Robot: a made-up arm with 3 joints. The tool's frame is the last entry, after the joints.
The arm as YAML. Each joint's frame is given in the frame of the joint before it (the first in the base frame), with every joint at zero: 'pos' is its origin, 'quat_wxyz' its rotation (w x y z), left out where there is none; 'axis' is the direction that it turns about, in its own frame. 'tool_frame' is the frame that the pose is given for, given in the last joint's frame.
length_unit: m
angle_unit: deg
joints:
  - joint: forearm
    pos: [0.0, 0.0, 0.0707]
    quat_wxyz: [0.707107, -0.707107, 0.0, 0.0]
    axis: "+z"
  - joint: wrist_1
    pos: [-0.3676, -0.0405, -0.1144]
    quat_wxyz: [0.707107, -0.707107, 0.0, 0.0]
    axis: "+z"
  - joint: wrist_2
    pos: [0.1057, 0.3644, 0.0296]
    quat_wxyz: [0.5, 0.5, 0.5, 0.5]
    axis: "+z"
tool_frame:
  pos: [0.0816, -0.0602, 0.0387]
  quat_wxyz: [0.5, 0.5, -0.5, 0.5]
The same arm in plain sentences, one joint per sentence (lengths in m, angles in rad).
The arm has three revolute joints in a row. What follows holds with every joint at zero, and every direction is one of the base frame's.
Joint 1 is mounted 0.0707 m along +z from the base frame's origin and turns about +y.
Joint 2 is mounted 0.3676 m along -x and 0.1144 m along -y and 0.0405 m along +z from joint 1 and turns about -z.
Joint 3 is mounted 0.1057 m along +x and 0.3644 m along -y and 0.0296 m along -z from joint 2 and turns about +x.
The tool frame, which is the frame that the pose is given for, is mounted 0.0387 m along +x and 0.0816 m along -y and 0.0602 m along +z from joint 3; its axes are parallel to the base frame's.

